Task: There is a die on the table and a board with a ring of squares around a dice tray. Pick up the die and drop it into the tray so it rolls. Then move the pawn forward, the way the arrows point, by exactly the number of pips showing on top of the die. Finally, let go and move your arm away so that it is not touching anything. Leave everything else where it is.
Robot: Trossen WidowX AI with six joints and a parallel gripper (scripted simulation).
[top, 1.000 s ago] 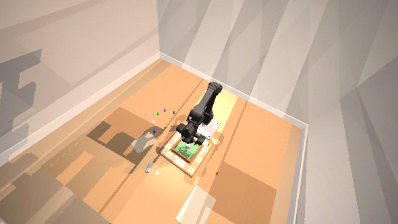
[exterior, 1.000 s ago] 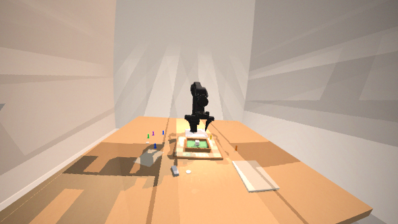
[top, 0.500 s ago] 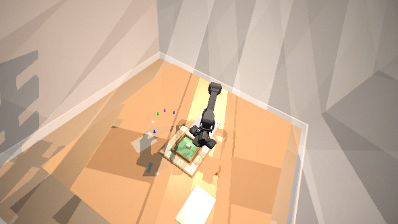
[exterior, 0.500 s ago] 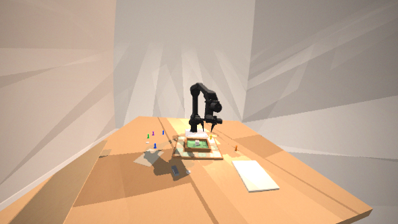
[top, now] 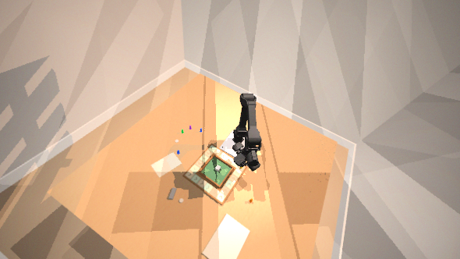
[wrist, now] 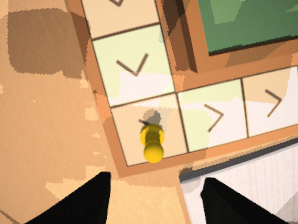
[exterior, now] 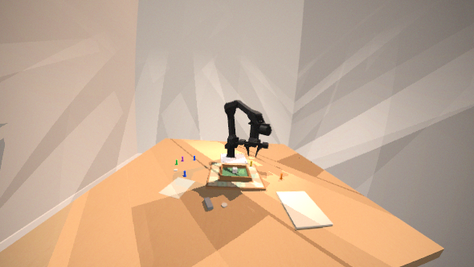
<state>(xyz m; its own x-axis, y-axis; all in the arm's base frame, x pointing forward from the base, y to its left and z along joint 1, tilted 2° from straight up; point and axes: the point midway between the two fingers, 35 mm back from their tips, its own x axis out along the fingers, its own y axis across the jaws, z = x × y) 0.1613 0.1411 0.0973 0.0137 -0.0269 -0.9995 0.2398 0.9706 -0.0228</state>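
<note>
Right now the yellow pawn is 50 mm below my gripper tip. The rest, counted from my gripper tip: white die 110 mm ahead, 100 mm to the right, 50 mm below; green dice tray 120 mm ahead, 100 mm to the right, 70 mm below; orange pawn 130 mm ahead, 160 mm to the left, 60 mm below.
</note>
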